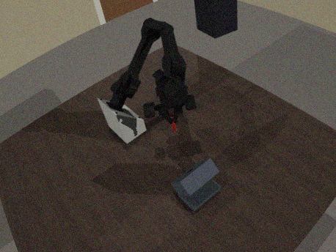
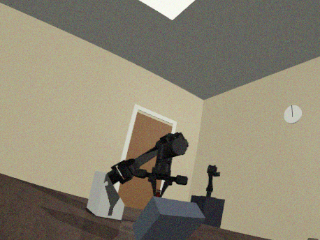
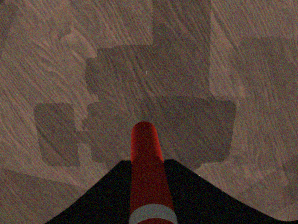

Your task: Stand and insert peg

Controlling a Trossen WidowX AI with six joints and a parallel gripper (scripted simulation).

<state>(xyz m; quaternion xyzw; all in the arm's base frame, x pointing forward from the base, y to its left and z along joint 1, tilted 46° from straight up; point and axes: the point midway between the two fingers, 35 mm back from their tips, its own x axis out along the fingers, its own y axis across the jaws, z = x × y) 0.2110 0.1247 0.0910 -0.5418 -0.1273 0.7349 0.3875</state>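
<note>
Right now my gripper tip is 23 cm short of the sloped panel, 6 cm to the left of it and 4 cm above it. Round my gripper tip: red peg (2 cm above).
</note>
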